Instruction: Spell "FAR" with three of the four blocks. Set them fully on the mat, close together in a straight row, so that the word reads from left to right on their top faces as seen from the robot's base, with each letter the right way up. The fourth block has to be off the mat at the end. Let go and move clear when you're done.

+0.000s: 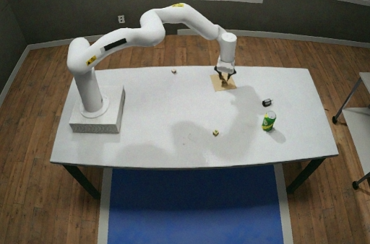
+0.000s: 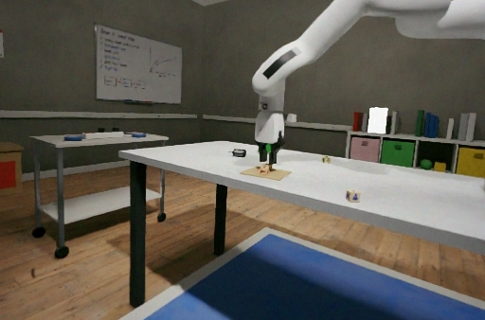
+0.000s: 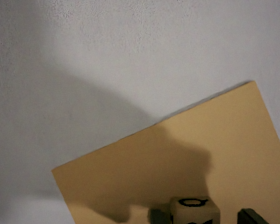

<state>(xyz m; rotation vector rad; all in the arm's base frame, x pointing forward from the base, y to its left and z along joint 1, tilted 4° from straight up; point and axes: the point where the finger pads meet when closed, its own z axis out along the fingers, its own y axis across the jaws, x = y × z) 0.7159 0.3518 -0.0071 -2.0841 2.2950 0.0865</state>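
Now: the tan mat 10 mm to the left of my hand and 50 mm below it. Round my hand: green soda can: 270 mm ahead, 300 mm to the right, 10 mm above; small black object: 280 mm ahead, 130 mm to the right, 40 mm below.
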